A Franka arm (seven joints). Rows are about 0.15 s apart.
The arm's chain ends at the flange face. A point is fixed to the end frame.
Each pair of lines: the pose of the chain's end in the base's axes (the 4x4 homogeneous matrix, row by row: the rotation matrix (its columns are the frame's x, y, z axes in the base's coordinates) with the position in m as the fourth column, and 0 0 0 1 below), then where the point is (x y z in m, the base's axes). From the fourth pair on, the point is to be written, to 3 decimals.
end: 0.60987 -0.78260 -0.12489 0.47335; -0.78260 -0.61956 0.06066 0.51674; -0.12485 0.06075 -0.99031 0.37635; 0 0 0 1
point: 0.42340 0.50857 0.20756
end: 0.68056 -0.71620 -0.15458 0.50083; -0.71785 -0.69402 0.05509 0.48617; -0.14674 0.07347 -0.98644 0.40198; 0 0 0 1
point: 0.44778 0.47432 0.23436
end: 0.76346 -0.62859 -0.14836 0.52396; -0.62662 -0.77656 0.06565 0.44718; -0.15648 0.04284 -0.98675 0.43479; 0 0 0 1
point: 0.47471 0.43409 0.26610
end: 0.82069 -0.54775 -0.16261 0.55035; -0.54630 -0.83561 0.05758 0.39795; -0.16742 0.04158 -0.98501 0.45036; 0 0 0 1
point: 0.501 0.381 0.282
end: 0.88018 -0.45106 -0.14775 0.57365; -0.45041 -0.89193 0.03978 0.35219; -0.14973 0.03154 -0.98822 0.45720; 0 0 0 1
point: 0.530 0.330 0.288
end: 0.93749 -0.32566 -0.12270 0.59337; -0.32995 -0.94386 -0.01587 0.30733; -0.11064 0.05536 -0.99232 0.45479; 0 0 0 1
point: 0.558 0.274 0.285
